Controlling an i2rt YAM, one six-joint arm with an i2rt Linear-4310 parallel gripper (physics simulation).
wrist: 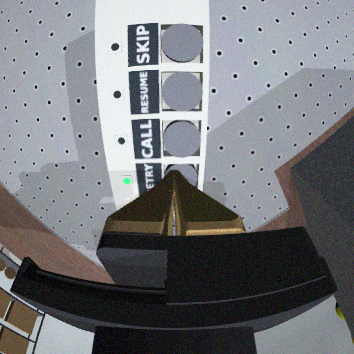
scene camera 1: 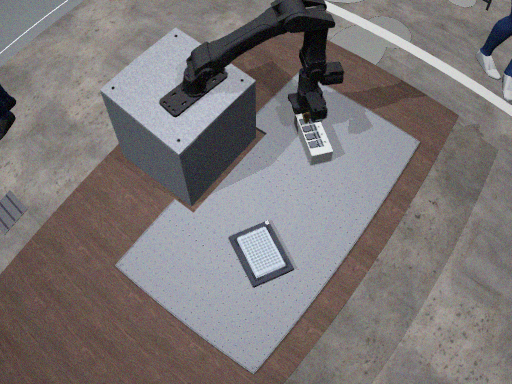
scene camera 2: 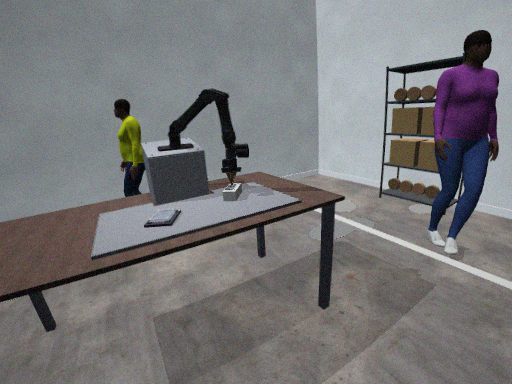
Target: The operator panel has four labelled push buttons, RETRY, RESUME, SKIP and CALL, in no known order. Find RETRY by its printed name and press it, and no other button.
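Places are measured from the arm's base along level axes (x back, y down, z right), in metres.
Pixels of known places: gripper, fingertip midpoint: [wrist: 173, 177] [scene camera 1: 305, 121] [scene camera 2: 232, 185]; arm's base, origin of the base link: [scene camera 1: 193, 89] [scene camera 2: 175, 148].
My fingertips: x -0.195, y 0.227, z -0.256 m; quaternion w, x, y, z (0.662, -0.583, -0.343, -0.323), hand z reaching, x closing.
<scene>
Ahead of a thing's pixels: the offset from my fingertips to its top centre. "*": to the spot under its first point. Level surfaces: height alone.
The white operator panel @(dx -0.044, dy -0.004, dz +0.013 m) [scene camera 1: 328, 151] [scene camera 2: 231, 197] [wrist: 115, 15] lies on the grey perforated board. In the wrist view its grey round buttons run in a line: SKIP @(dx -0.071, dy -0.004, dz +0.053 m) [wrist: 182, 43], RESUME @(dx -0.046, dy -0.004, dz +0.037 m) [wrist: 182, 91], CALL @(dx -0.021, dy -0.004, dz +0.020 m) [wrist: 182, 138] and, nearest the gripper, the RETRY button @(dx +0.004, dy +0.000, dz +0.004 m) [wrist: 186, 170]. The RETRY label @(* dx -0.010, dy -0.001, dz -0.014 m) [wrist: 149, 177] is partly covered by the fingers, with "ETRY" readable. The small light @(* dx -0.017, dy -0.002, dz -0.029 m) [wrist: 127, 181] beside it glows green; the other three are dark. My gripper [scene camera 1: 306, 118] [scene camera 2: 231, 182] [wrist: 173, 177] is shut and empty, pointing down, its tip at the RETRY button and hiding part of it.
A white gridded plate on a dark base @(dx -0.173, dy +0.026, dz +0.401 m) [scene camera 1: 260, 252] [scene camera 2: 163, 217] lies on the perforated board @(dy +0.052 m) [scene camera 1: 200, 305] [scene camera 2: 115, 235]. The arm stands on a large grey block [scene camera 1: 220, 160] [scene camera 2: 177, 175] beside the board. Two people stand beyond the table [scene camera 1: 50, 300] [scene camera 2: 40, 240].
</scene>
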